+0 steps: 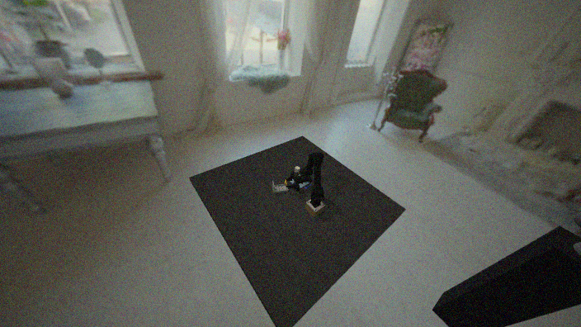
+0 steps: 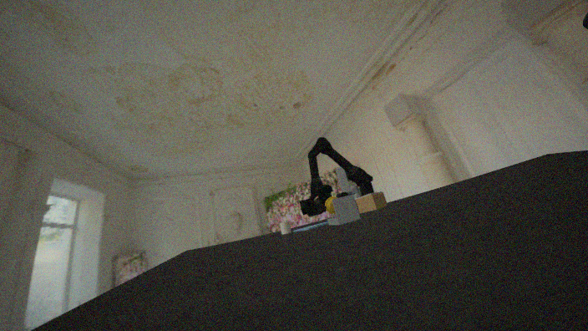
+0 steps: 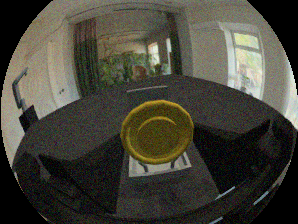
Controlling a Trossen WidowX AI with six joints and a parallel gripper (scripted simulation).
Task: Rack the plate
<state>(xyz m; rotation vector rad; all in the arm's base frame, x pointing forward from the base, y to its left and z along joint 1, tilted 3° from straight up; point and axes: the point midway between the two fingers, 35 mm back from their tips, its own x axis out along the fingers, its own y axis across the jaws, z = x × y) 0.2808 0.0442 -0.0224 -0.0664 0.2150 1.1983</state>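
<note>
My gripper tip is 10 mm short of the grey dish rack, 40 mm to the right of it and 40 mm above it. From my gripper tip the other things lie so: blue spoon (90 mm behind, 190 mm to the right, 60 mm below); light blue pad (10 mm ahead, 160 mm to the right, 60 mm below); yellow plate (10 mm to the right).
</note>
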